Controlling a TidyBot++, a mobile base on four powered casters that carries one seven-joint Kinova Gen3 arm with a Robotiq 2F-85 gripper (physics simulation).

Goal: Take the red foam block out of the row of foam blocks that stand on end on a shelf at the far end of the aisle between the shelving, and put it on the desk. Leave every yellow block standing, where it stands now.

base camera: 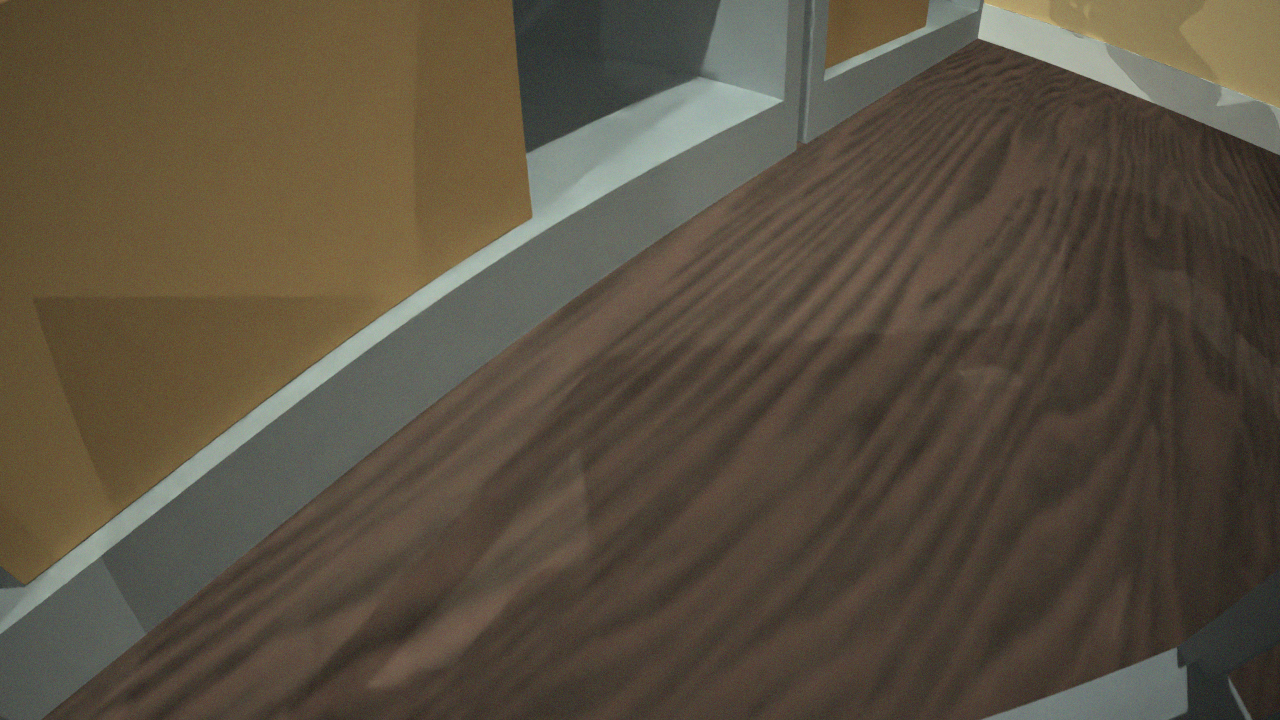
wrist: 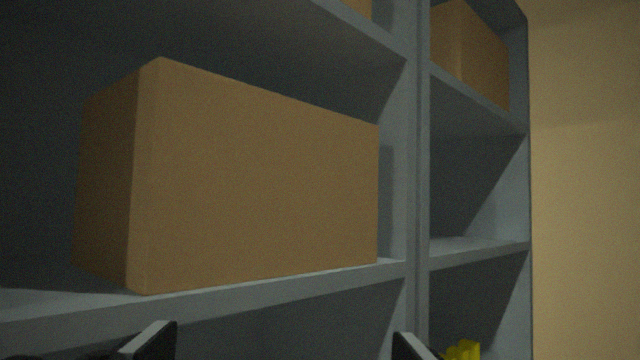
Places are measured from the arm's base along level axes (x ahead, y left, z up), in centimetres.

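Pixels of known places: gripper, fingertip midpoint: (wrist: 285, 351).
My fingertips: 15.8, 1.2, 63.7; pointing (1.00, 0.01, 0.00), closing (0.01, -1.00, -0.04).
Ahead of a thing's pixels: the offset from my fingertips to its middle, as dx, dy, dz. "pt": to the spot under its first point.
Part of a yellow shape {pt +115.4, -58.2, -41.0} (wrist: 465, 349), likely foam blocks, shows at the bottom right of the wrist view, low in the far bay of the shelving. Its lower part is cut off by the view's edge, and a finger stands close to it in the picture. The red foam block and the desk do not show in either view. My gripper (wrist: 285, 336) is open; its two fingertips stand far apart at the bottom of the wrist view, in front of the near bay of the shelving.
Grey shelving (base camera: 662, 210) (wrist: 417, 165) runs along the left. A large cardboard box {+34.7, +29.2, -82.2} (base camera: 268, 152) stands on its lowest shelf. Another box {+53.0, +10.6, +9.2} (wrist: 255, 190) stands on a higher shelf, and a further box {+112.7, -50.1, +54.9} (wrist: 482, 60) upper right. A yellowish wall (base camera: 1190, 40) (wrist: 585, 200) closes the far end.
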